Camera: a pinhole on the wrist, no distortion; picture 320 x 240 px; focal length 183.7 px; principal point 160.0 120.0 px. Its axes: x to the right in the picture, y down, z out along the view. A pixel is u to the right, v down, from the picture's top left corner.
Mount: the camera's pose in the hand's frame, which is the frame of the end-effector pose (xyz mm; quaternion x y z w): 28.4 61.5 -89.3 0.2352 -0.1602 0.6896 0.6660
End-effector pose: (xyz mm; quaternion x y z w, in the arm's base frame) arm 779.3 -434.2 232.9 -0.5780 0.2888 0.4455 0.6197
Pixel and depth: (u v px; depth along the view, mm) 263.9 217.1 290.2
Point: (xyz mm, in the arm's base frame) 667.4 -207.1 339.4
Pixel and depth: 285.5 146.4 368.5
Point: 664.6 -85.2 244.4
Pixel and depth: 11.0 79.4 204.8
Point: 987.2 -412.0 231.8
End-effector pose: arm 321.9 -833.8 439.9 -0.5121 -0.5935 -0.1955 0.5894
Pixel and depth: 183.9 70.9 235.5
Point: 259.3 -704.2 530.9
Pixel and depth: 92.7 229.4 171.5
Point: 220.1 -864.7 417.7
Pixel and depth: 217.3 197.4 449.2
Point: 47.7 -586.6 280.6
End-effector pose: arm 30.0 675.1 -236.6 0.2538 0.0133 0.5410 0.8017
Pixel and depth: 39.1 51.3 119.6
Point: 112.0 745.6 -273.5
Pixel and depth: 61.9 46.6 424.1
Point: 466.8 739.5 -208.2
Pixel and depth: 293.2 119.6 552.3
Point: 151.8 552.4 342.8
